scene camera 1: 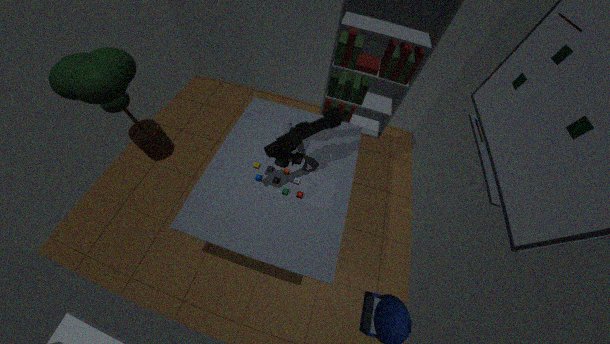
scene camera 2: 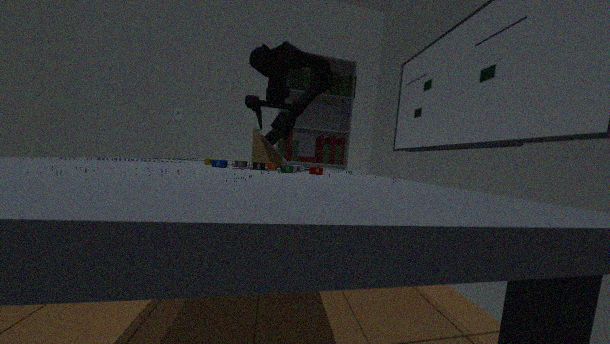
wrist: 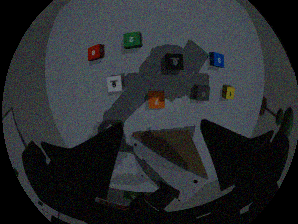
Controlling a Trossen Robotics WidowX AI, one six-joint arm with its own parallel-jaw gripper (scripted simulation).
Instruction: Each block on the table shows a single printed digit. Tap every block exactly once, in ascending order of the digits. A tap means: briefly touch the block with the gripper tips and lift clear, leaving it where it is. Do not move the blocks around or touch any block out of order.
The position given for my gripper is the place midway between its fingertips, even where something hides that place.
My gripper [scene camera 2: 273,131] is open and holds nothing.
My gripper is seen too in the wrist view [wrist: 162,125].
